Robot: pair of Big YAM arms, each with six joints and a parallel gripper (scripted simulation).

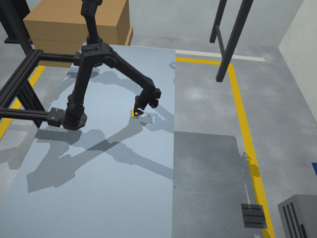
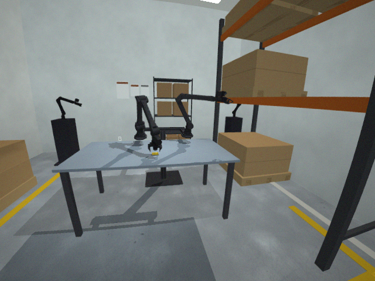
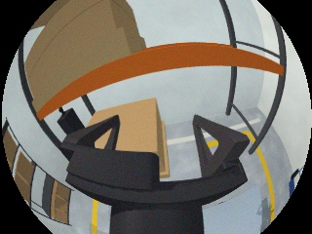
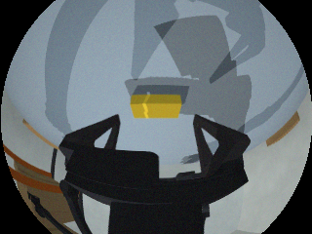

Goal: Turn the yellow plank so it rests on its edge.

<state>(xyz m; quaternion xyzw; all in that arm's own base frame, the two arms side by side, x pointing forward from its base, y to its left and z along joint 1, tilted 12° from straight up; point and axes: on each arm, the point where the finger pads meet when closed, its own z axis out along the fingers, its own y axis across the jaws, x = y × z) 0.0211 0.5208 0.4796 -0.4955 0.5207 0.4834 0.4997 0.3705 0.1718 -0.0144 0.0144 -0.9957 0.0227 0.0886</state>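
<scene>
Right now the yellow plank is 1 cm behind my right hand and 3 cm below it.
</scene>
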